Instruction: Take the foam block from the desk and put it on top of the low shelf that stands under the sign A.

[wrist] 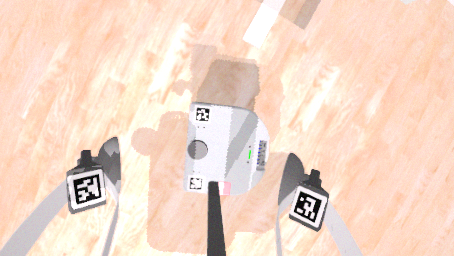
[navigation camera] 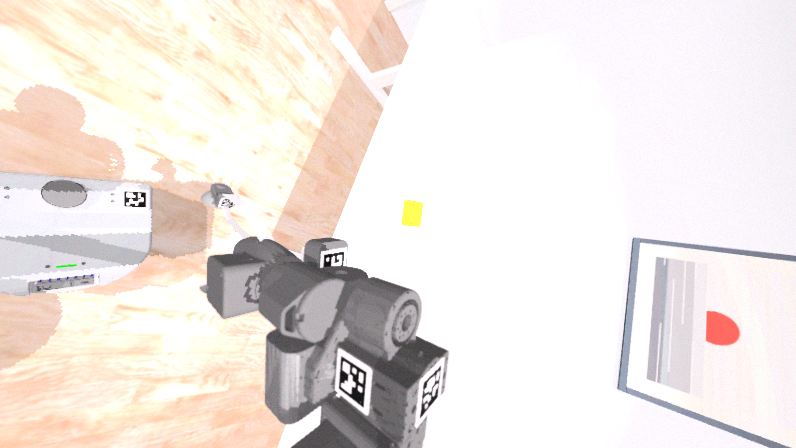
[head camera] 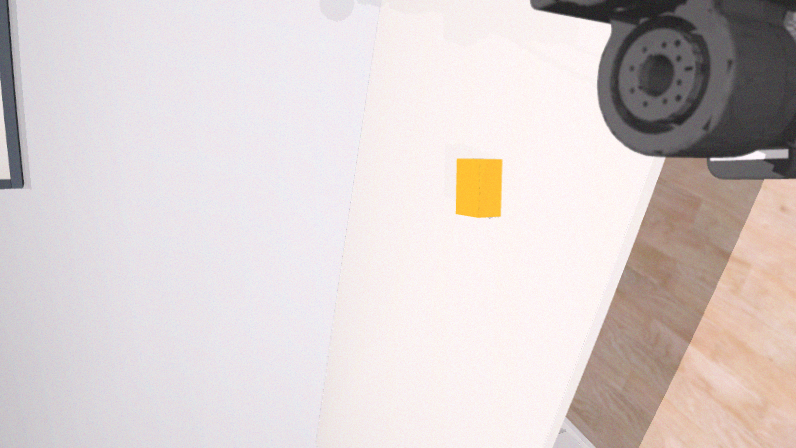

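Pixels of known places: gripper, fingertip midpoint: (wrist: 203,164) (navigation camera: 214,241); robot's base, link origin: (wrist: 200,141) (navigation camera: 65,192).
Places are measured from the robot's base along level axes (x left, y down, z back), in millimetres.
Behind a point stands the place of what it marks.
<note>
The foam block (head camera: 479,188) @[x -747, y -764, z -28 mm] (navigation camera: 412,213) @[x -747, y -763, z -29 mm] is a yellow-orange block that lies on the white desk (head camera: 445,333) @[x -909, y -721, z -302 mm] (navigation camera: 501,166). My gripper (wrist: 203,164) @[x -139, y -819, z 21 mm] is open, its two fingertips wide apart with no object between them. It hangs off the desk's edge, on the robot's side, above my own base, and is apart from the block. In the navigation camera one fingertip shows left of the wrist, over the floor; the other is hidden. The low shelf and the sign A do not show in these views.
A framed picture (navigation camera: 629,317) @[x -1189, y -1430, z 265 mm] (head camera: 16,139) @[x -1266, y -1423, z 75 mm] hangs on the wall (head camera: 167,222) @[x -1363, y -1148, z -100 mm] behind the desk. My base (navigation camera: 72,222) @[x -12, y -159, z 72 mm] (wrist: 220,150) @[x -5, y -160, z 79 mm] stands on the wooden floor (navigation camera: 194,83) @[x -303, y 0, z -446 mm] (wrist: 375,100) @[x -276, y -1, z 799 mm]. White legs (navigation camera: 356,61) show under the desk's edge.
</note>
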